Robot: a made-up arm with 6 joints.
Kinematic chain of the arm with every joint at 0, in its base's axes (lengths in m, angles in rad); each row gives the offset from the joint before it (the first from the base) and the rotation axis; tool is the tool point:
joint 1: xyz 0 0 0.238 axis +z
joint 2: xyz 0 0.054 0 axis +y
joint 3: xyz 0 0 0.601 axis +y
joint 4: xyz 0 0 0.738 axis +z
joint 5: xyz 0 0 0 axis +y
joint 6: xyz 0 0 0.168 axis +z
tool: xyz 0 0 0
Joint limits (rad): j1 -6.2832..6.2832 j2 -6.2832..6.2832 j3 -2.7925..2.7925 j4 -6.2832..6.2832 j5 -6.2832..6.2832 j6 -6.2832..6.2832
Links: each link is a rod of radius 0.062 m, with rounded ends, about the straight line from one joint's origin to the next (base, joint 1, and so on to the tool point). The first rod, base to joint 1, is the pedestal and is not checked.
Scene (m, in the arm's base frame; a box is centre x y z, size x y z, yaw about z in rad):
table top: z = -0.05
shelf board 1: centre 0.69 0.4 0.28 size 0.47 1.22 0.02 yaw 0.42
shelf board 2: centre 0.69 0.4 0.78 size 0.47 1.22 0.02 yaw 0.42
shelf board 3: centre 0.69 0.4 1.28 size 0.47 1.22 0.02 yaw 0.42
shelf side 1: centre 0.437 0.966 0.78 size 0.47 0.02 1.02 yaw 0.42
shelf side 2: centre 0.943 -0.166 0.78 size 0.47 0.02 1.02 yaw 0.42
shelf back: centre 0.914 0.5 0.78 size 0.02 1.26 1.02 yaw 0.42
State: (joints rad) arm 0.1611 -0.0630 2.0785 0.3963 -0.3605 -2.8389
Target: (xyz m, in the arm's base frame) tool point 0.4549 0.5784 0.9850
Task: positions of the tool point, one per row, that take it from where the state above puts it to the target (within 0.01 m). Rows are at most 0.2 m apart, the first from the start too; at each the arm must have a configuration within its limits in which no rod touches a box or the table.
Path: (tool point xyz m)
1: 0.6719 0.0946 0.5434
2: 0.5637 0.0436 0.5555
3: 0.4616 0.0049 0.5406
4: 0.3725 -0.0233 0.5020
5: 0.4044 0.1011 0.6285
6: 0.3891 0.2372 0.7519
7: 0.3246 0.3666 0.8712
8: 0.2156 0.4715 0.9850
9: 0.3259 0.5324 0.9942
10: 0.4549 0.5784 0.9850

